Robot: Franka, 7 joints.
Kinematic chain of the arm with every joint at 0, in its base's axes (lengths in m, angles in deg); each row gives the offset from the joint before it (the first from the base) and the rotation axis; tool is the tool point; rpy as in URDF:
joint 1: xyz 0 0 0.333 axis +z
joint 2: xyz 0 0 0 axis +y
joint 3: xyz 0 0 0.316 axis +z
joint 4: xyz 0.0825 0 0 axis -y
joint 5: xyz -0.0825 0 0.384 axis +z
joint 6: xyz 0 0 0 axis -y
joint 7: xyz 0.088 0 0 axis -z
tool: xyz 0 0 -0.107 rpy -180 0 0
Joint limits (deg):
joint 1: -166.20..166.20
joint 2: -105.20..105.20
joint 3: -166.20..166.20
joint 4: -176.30..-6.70
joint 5: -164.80..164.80
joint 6: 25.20..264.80
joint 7: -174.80..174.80
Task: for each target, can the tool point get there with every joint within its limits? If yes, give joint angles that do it. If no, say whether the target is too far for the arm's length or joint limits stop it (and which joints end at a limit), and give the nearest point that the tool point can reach.
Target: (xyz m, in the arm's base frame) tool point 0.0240 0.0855 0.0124
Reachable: yes | joints 90.81 74.11 -27.37 -150.38 70.05 53.18 -33.27
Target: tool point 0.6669 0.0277 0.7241
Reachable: yes | joints 47.45 81.82 -122.79 -81.12 15.99 160.72 -64.95
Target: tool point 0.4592 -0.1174 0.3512
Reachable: yes | joints 87.12 -19.23 -102.82 -121.82 11.95 89.77 -41.38
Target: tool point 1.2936 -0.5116 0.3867
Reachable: no: too far | nearest point 0.7972 -0.3153 0.3661 | short by 0.534 m
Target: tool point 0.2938 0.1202 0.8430
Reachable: yes | joints 35.86 -20.50 7.12 -88.17 107.14 234.80 128.35
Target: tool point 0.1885 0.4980 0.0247
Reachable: yes | joints 118.25 66.18 -38.06 -110.48 -68.98 115.19 17.73
